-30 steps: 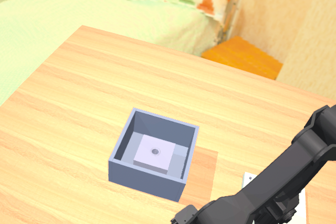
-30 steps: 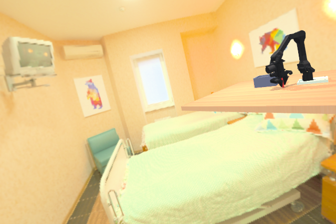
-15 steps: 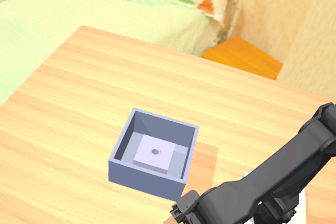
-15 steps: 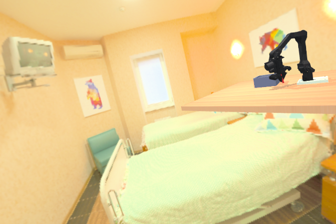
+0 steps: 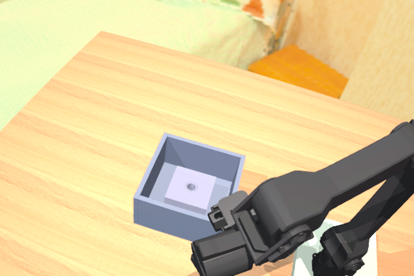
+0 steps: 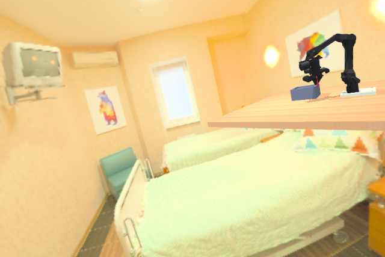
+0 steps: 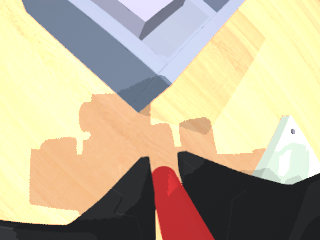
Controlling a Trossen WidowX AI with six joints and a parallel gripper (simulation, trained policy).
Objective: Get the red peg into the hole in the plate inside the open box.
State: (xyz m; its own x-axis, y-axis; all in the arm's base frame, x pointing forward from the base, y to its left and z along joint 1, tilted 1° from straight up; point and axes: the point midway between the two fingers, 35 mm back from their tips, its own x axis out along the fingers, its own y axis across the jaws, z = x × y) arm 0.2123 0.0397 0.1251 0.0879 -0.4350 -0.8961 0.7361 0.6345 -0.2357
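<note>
The pale plate lies 10 cm ahead of my gripper tip, 15 cm to the right of it and 7 cm below it. The rest, counted from my gripper tip: red peg: 1 cm behind, 2 cm to the left, 3 cm above; then blue-grey box: 10 cm ahead, 15 cm to the right, 9 cm below.
</note>
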